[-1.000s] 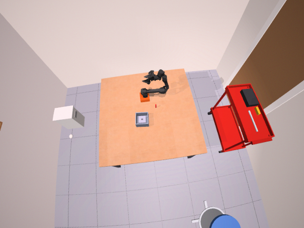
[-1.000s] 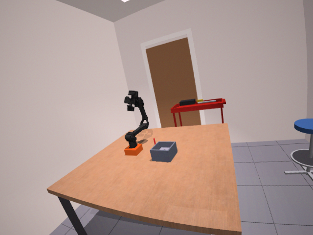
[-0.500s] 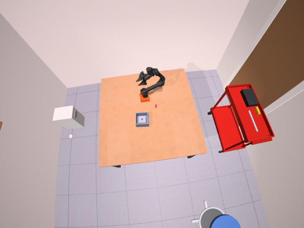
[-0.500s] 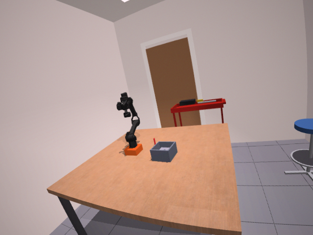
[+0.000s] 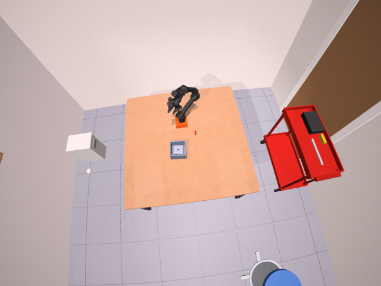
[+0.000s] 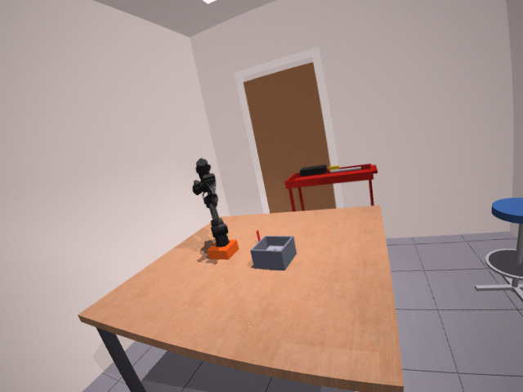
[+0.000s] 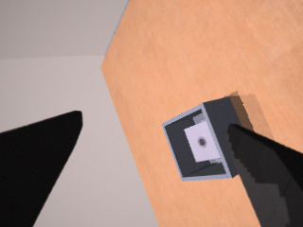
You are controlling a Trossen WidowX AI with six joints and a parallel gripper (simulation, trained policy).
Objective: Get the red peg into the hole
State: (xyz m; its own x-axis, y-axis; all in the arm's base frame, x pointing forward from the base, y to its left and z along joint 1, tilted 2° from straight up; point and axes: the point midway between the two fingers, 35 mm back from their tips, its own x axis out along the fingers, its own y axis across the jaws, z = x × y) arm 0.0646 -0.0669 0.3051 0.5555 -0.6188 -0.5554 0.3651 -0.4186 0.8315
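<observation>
Right now my gripper tip is 80 mm short of the red peg, 210 mm to the right of it and 300 mm above it. The rest, counted from my gripper tip: grey box 250 mm ahead, 10 mm to the left, 310 mm below; then plate 250 mm ahead, 10 mm to the left, 290 mm below.
</observation>
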